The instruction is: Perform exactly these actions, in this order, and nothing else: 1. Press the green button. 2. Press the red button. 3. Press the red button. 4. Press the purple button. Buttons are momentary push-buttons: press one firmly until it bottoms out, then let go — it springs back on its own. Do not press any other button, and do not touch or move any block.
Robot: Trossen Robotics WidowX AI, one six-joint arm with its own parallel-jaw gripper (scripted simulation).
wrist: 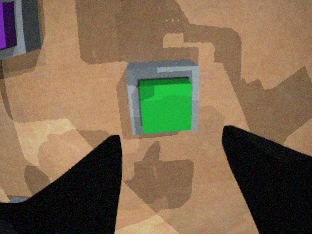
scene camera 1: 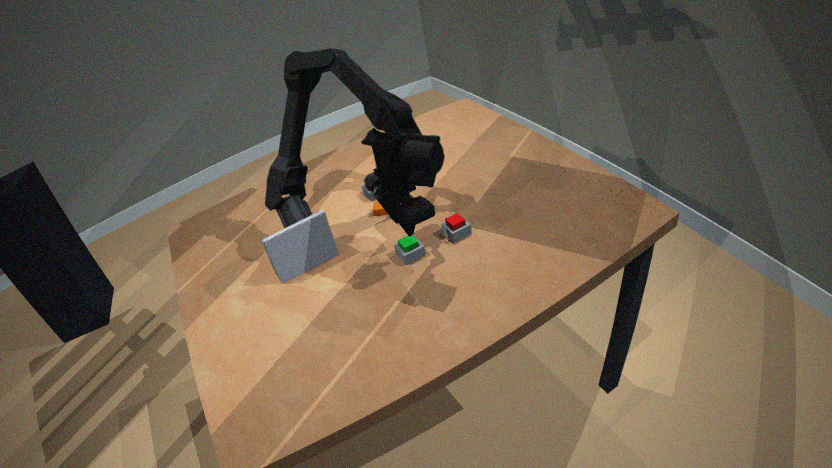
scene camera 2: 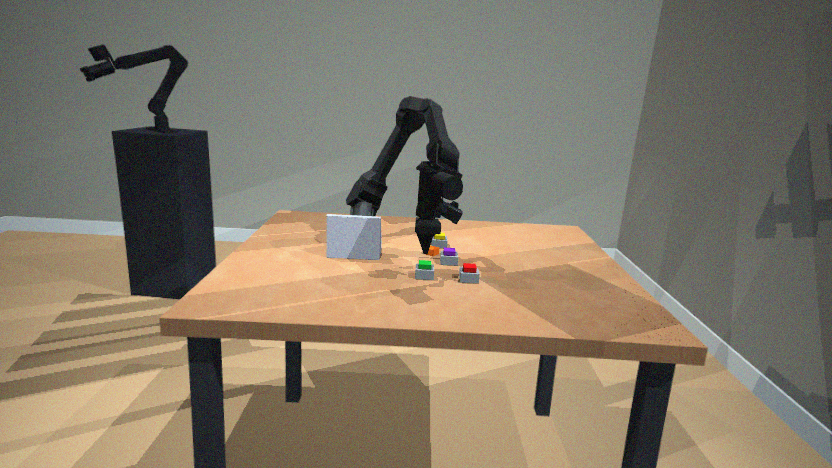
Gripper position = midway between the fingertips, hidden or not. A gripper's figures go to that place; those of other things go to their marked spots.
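Labels:
The gripper [wrist: 173,139] is 10 cm from the lens; a green button [wrist: 166,105], 12 cm from the lens.

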